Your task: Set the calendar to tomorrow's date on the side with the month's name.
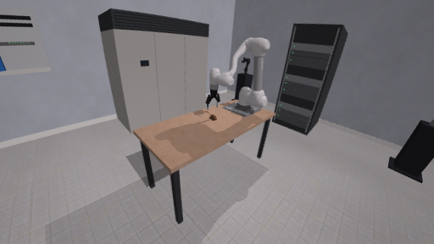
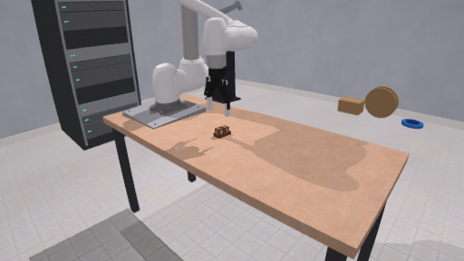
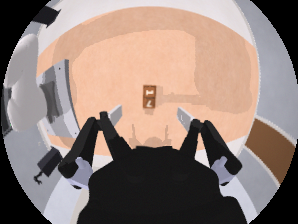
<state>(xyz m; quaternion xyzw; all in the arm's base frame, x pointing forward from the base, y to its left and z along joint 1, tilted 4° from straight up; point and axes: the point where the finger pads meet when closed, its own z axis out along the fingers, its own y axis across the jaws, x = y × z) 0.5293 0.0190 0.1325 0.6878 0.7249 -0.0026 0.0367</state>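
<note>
Now: the small brown wooden tray 20 mm to the left of my hand and 130 mm below it.
</note>
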